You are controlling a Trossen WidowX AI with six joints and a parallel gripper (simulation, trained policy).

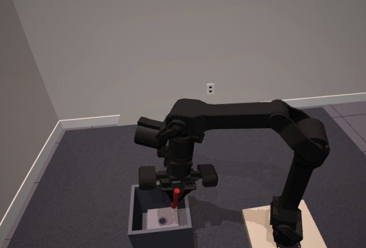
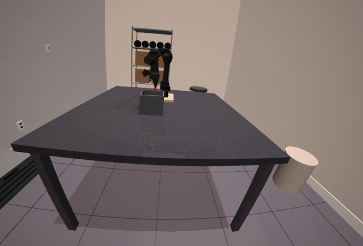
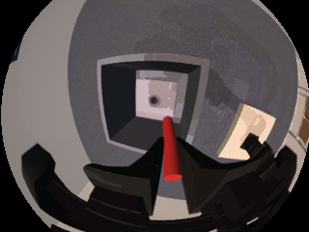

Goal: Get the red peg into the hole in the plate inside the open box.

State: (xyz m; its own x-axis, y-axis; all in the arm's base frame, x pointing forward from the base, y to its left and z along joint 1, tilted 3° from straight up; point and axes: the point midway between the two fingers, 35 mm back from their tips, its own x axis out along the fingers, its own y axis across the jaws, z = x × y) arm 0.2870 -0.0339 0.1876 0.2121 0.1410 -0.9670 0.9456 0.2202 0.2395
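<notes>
The light plate lies 120 mm below my gripper tip, 50 mm ahead of it and 10 mm to the right of it. From my gripper tip the other things lie so: red peg (right at my gripper tip).
</notes>
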